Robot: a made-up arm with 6 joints. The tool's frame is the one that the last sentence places.
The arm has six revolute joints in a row. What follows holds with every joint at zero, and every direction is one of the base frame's. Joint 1 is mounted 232 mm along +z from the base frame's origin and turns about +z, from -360 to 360 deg. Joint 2 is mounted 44 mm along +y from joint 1 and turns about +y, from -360 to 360 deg. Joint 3 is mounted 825 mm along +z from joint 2 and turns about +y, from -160 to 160 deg. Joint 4 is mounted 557 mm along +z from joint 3 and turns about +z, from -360 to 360 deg. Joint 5 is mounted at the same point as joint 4 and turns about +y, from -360 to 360 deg. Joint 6 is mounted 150 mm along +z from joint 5 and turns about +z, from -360 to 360 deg. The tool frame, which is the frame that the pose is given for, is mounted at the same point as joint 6; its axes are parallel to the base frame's.
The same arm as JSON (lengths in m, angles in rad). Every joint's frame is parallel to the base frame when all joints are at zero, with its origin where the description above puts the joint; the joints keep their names.
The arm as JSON. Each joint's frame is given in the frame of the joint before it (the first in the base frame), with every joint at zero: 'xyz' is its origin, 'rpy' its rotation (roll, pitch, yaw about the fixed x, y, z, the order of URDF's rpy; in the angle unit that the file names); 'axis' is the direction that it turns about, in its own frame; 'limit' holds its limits. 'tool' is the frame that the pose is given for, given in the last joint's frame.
{"units": {"length": "m", "angle": "rad"}, "joints": [{"name": "joint 1", "type": "revolute", "origin": {"xyz": [0.0, 0.0, 0.232], "rpy": [0.0, 0.0, 0.0]}, "axis": [0.0, 0.0, 1.0], "limit": {"lower": -6.2832, "upper": 6.2832}}, {"name": "joint 2", "type": "revolute", "origin": {"xyz": [0.0, 0.044, 0.0], "rpy": [0.0, 0.0, 0.0]}, "axis": [0.0, 1.0, 0.0], "limit": {"lower": -6.2832, "upper": 6.2832}}, {"name": "joint 3", "type": "revolute", "origin": {"xyz": [0.0, 0.0, 0.825], "rpy": [0.0, 0.0, 0.0]}, "axis": [0.0, 1.0, 0.0], "limit": {"lower": -2.7925, "upper": 2.7925}}, {"name": "joint 4", "type": "revolute", "origin": {"xyz": [0.0, 0.0, 0.557], "rpy": [0.0, 0.0, 0.0]}, "axis": [0.0, 0.0, 1.0], "limit": {"lower": -6.2832, "upper": 6.2832}}, {"name": "joint 5", "type": "revolute", "origin": {"xyz": [0.0, 0.0, 0.0], "rpy": [0.0, 0.0, 0.0]}, "axis": [0.0, 1.0, 0.0], "limit": {"lower": -6.2832, "upper": 6.2832}}, {"name": "joint 6", "type": "revolute", "origin": {"xyz": [0.0, 0.0, 0.15], "rpy": [0.0, 0.0, 0.0]}, "axis": [0.0, 0.0, 1.0], "limit": {"lower": -6.2832, "upper": 6.2832}}], "tool": {"origin": {"xyz": [0.0, 0.0, 0.0], "rpy": [0.0, 0.0, 0.0]}}}
